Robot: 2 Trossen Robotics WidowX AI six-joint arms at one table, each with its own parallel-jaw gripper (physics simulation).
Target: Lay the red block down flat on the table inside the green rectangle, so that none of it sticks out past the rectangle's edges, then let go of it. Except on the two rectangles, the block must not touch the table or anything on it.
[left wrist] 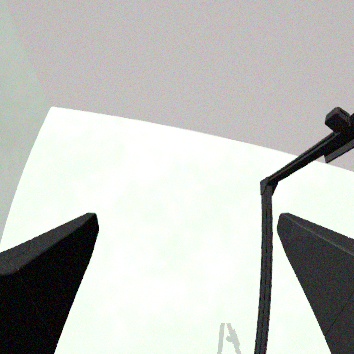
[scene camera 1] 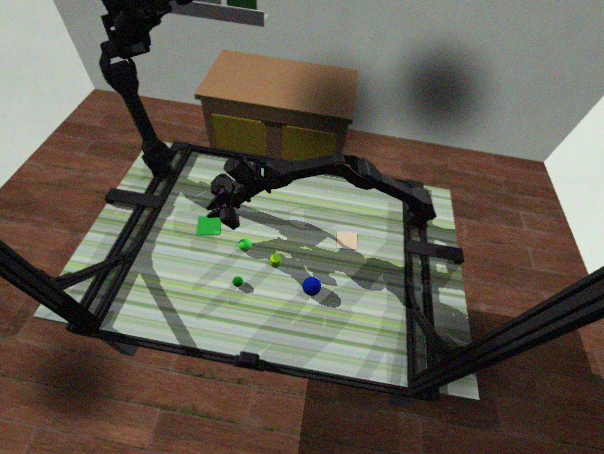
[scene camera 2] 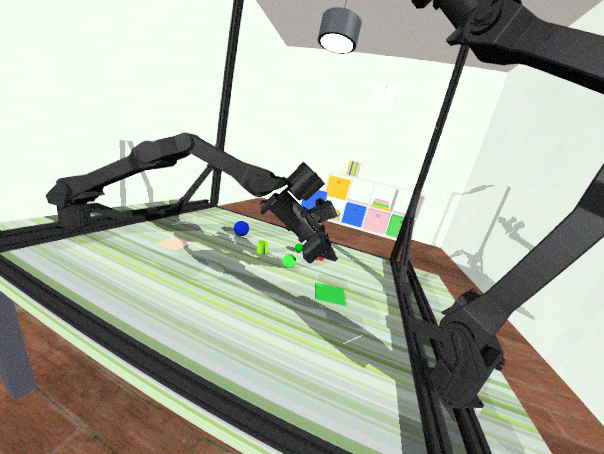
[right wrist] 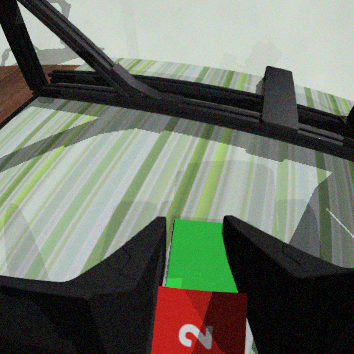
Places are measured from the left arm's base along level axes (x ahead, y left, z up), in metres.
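Pixels of known places: left gripper, fingertip midpoint: (left wrist: 189,222); right gripper, fingertip midpoint: (scene camera 1: 207,213) (scene camera 2: 335,257) (right wrist: 194,224); left arm's base at its link origin: (scene camera 1: 162,172) (scene camera 2: 451,387); right arm's base at its link origin: (scene camera 1: 416,220) (scene camera 2: 74,223).
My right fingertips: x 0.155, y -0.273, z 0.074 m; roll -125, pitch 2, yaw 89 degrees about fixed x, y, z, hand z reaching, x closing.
Observation:
Ahead of a thing's pixels: the offset from my right fingertips to its top centre. "spot": to the spot under its first point.
The red block @[dx +0.046, dy -0.003, dz +0.012 m] (scene camera 2: 320,259) (right wrist: 175,312) is between the fingers of my right gripper (scene camera 1: 220,215) (scene camera 2: 322,252) (right wrist: 194,224), which is shut on it. A white "2" shows on its face in the right wrist view; its lower part is cut off by the frame edge. In scene camera 1 the fingers hide it. The green rectangle @[spot: dx -0.009, dy +0.020, dz -0.092 m] (scene camera 1: 208,225) (scene camera 2: 330,294) (right wrist: 200,255) lies flat on the table; the block is held above the table, and in the right wrist view it overlaps the rectangle's near edge. My left gripper (left wrist: 189,222) is open and empty, raised high and facing the wall.
A light green ball @[dx +0.101, dy -0.089, dz -0.053 m] (scene camera 1: 244,244) (scene camera 2: 289,260) lies close to the green rectangle. A yellow-green cylinder @[dx +0.186, dy -0.162, dz -0.059 m] (scene camera 1: 275,260) (scene camera 2: 262,247), a dark green ball @[dx +0.063, dy -0.210, dz -0.063 m] (scene camera 1: 237,281) (scene camera 2: 299,248) and a blue ball @[dx +0.274, dy -0.272, dz -0.038 m] (scene camera 1: 311,286) (scene camera 2: 241,228) are farther off. A pale pink rectangle @[spot: dx +0.440, dy -0.121, dz -0.092 m] (scene camera 1: 347,240) (scene camera 2: 172,244) lies near the right arm's side.

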